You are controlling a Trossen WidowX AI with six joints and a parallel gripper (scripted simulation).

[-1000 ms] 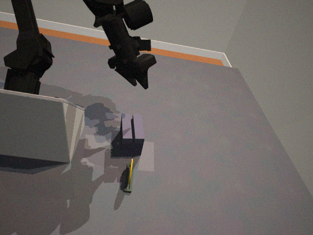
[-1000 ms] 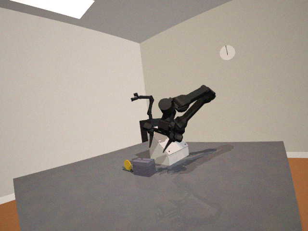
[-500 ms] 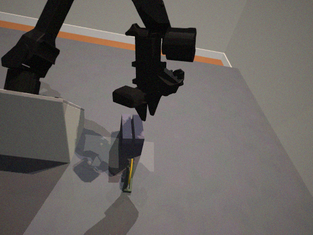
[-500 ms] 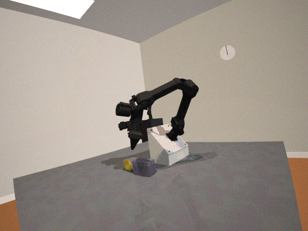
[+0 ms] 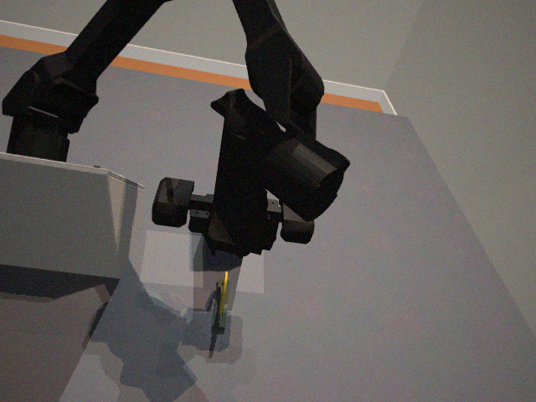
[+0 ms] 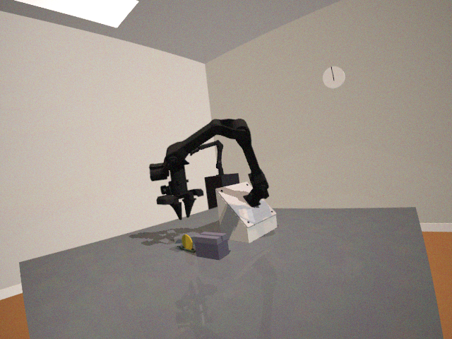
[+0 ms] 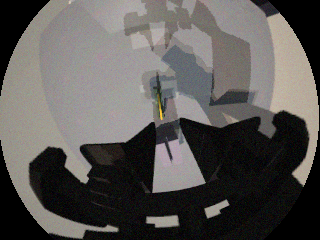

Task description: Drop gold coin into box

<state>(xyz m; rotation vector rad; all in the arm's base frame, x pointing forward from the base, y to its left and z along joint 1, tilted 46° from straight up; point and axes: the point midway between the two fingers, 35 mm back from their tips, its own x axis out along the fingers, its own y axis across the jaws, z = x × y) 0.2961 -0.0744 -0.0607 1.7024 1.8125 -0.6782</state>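
Right now my gripper tip is 90 mm above the gold coin and 10 mm short of it.
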